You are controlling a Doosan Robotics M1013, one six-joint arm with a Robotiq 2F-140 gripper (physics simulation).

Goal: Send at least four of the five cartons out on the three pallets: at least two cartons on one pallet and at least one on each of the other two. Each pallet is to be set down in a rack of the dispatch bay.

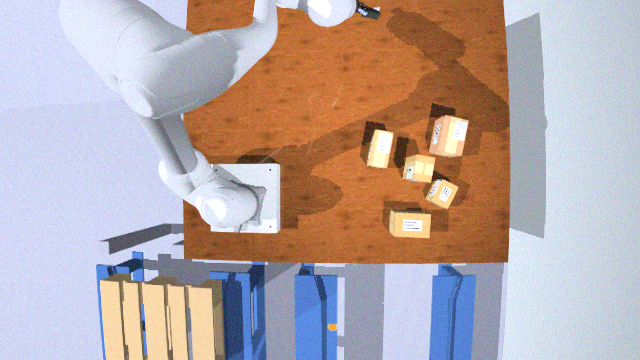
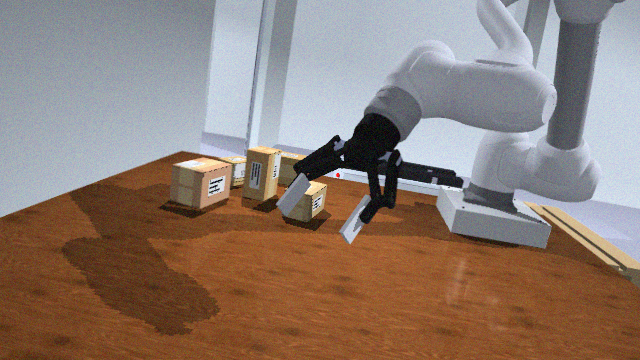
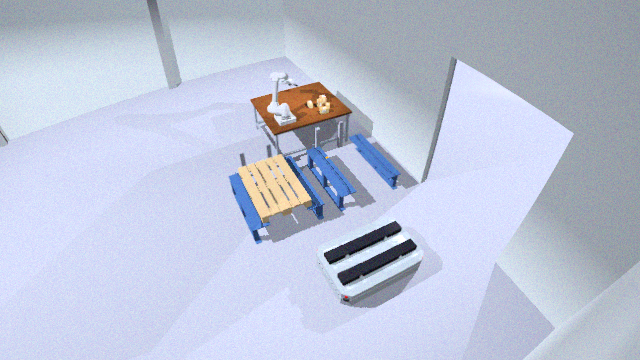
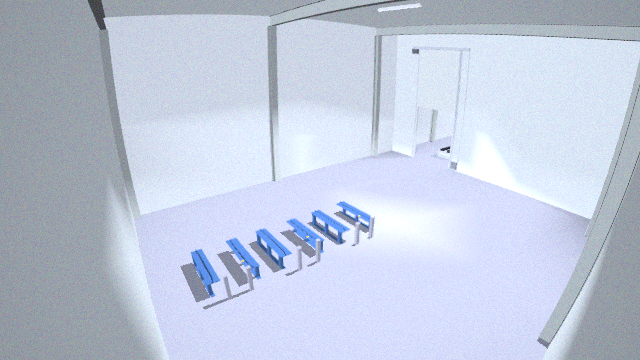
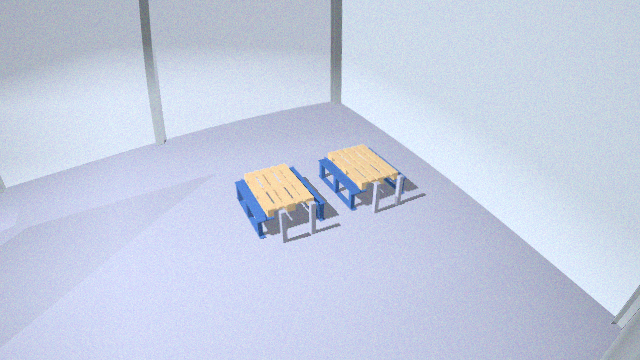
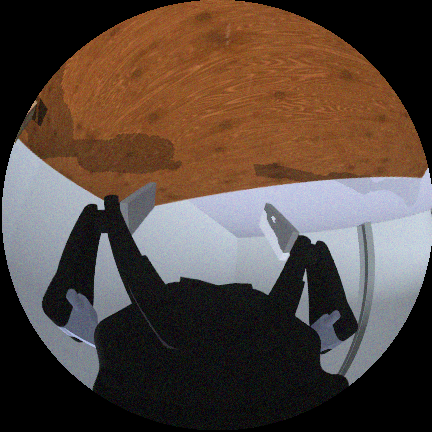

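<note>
Five cartons stand on the wooden table: a pinkish one, a narrow one, a middle one, a small turned one and a wide one. My gripper is open and empty, above the table and away from the cartons. One bare pallet lies in a blue rack by the table. Two bare pallets lie in store racks. Three dispatch racks hold no pallets.
A white mobile carrier with two black strips stands on the floor in front of the racks. An empty blue rack stands beside the pallet's rack. The arm's base plate is on the table. A doorway frame opens from the dispatch bay.
</note>
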